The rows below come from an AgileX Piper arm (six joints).
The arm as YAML. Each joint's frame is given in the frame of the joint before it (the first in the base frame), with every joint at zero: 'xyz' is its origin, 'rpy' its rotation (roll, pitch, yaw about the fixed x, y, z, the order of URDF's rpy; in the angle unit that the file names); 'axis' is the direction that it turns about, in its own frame. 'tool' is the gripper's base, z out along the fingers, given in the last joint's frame.
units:
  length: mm
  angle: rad
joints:
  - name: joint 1
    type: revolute
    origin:
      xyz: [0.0, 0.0, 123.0]
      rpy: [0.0, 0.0, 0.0]
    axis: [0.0, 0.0, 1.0]
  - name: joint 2
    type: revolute
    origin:
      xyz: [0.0, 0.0, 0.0]
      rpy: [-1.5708, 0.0, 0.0]
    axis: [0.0, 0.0, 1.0]
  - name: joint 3
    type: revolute
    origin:
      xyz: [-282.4, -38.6, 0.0]
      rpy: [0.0, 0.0, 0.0]
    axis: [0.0, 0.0, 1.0]
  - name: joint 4
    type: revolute
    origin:
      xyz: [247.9, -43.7, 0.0]
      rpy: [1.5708, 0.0, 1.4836]
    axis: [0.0, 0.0, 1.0]
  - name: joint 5
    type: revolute
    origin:
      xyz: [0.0, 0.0, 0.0]
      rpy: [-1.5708, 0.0, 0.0]
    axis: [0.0, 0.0, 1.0]
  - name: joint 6
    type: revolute
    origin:
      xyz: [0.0, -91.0, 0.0]
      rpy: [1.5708, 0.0, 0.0]
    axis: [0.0, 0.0, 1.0]
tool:
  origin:
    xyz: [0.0, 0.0, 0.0]
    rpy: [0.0, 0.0, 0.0]
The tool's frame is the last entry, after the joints.
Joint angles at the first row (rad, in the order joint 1, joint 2, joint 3, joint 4, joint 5, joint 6):
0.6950, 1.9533, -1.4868, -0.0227, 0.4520, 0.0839
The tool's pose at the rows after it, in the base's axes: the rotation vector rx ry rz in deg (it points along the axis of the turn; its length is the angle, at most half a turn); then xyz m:
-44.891 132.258 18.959 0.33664 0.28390 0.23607
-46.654 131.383 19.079 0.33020 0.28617 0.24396
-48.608 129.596 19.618 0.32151 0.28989 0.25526
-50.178 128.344 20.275 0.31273 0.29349 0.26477
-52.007 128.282 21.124 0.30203 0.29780 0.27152
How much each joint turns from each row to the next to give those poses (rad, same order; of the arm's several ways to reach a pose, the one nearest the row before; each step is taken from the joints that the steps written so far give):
0.0073, -0.0150, 0.0000, 0.0044, 0.0235, -0.0229
0.0134, -0.0201, 0.0000, 0.0021, 0.0156, -0.0164
0.0195, -0.0273, 0.0001, 0.0016, 0.0089, -0.0170
0.0197, -0.0237, -0.0001, 0.0028, 0.0118, -0.0101
0.0234, -0.0200, 0.0001, 0.0118, 0.0276, -0.0095

